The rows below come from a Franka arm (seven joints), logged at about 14 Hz.
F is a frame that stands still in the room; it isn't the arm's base.
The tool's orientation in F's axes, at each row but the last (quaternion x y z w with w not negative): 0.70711 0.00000 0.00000 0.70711; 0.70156 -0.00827 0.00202 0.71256; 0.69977 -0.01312 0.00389 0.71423; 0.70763 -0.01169 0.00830 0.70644
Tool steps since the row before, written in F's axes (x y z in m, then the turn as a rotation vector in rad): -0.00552 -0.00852 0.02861 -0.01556 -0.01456 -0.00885; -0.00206 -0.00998 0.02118 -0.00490 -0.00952 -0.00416; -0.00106 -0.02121 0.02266 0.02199 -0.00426 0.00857; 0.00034 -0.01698 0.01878 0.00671 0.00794 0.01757
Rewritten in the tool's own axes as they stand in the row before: -0.00552 0.02861 0.00852 -0.01556 -0.00885 0.01456; -0.00166 0.02105 0.01032 -0.00488 -0.00424 0.00950; -0.00024 0.02224 0.02168 0.02224 0.00795 0.00414; 0.00095 0.01879 0.01695 0.00717 0.01736 -0.00800
